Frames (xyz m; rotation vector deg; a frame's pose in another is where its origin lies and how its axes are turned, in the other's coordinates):
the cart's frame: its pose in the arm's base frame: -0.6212 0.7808 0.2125 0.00 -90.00 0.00
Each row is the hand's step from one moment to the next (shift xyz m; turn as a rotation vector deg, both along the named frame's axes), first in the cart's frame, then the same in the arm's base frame.
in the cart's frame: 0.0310 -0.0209 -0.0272 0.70 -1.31 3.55
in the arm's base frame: 0.0272 -0.0209 0.0310 -3.55 -1.31 0.70
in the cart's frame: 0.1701 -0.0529 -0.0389 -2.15 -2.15 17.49
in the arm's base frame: 0.0389 -0.0529 0.1701 -17.49 -2.15 -2.15
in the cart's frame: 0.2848 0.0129 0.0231 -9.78 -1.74 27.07
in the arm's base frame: -0.0231 0.0129 0.2848 -27.07 -1.74 -9.78
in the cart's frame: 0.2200 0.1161 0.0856 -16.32 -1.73 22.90
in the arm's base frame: -0.0856 0.1161 0.2200 -22.90 -1.73 -16.32
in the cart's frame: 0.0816 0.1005 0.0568 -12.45 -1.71 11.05
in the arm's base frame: -0.0568 0.1005 0.0816 -11.05 -1.71 -12.45
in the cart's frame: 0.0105 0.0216 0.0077 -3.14 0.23 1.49
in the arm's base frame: -0.0077 0.0216 0.0105 -1.49 0.23 -3.14
